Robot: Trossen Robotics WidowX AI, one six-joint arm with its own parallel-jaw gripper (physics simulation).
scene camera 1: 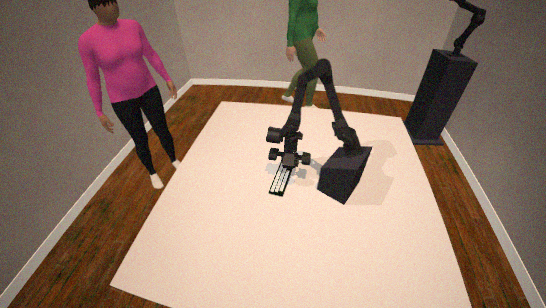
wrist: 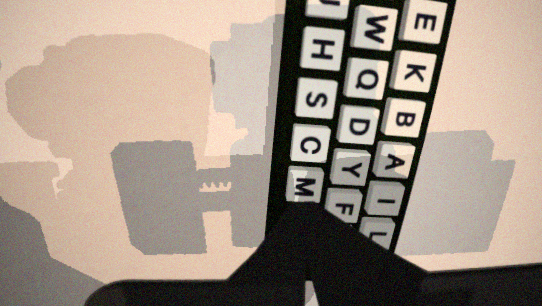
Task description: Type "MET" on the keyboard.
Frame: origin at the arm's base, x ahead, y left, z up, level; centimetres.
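Where they show: gripper, fingertip midpoint: [scene camera 1: 288,168] [wrist: 302,212]; arm's base, link origin: [scene camera 1: 354,152].
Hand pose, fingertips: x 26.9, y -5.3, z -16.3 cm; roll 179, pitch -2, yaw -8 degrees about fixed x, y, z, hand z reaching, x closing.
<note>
Each offset is from my fingertips to the top centre of the thing. Level surfaces: height alone.
The keyboard {dx +3.3, dy +3.8, dz -1.8 cm} [scene camera 1: 279,183] [wrist: 282,150] is a long black board with rows of white letter keys, lying on the pale mat. In the wrist view, the M key {dx +0.4, dy +0.1, dz -1.8 cm} [wrist: 305,185] is at the near end of the left row, partly shaded. The E key {dx +5.8, dy +6.0, dz -1.8 cm} [wrist: 425,21] is at the top of the right row. The T key does not show. My gripper [scene camera 1: 289,164] [wrist: 302,212] is shut and empty. Its dark tips are at the lower edge of the M key in the wrist view and hide keys below; whether they touch M I cannot tell.
The arm's dark base block [scene camera 1: 342,172] stands right of the keyboard on the pale mat {dz -3.4 cm} [scene camera 1: 280,250]. A person in pink [scene camera 1: 120,60] stands at the left, and one in green [scene camera 1: 303,25] at the back. A dark pedestal [scene camera 1: 440,95] with another arm stands at the back right.
</note>
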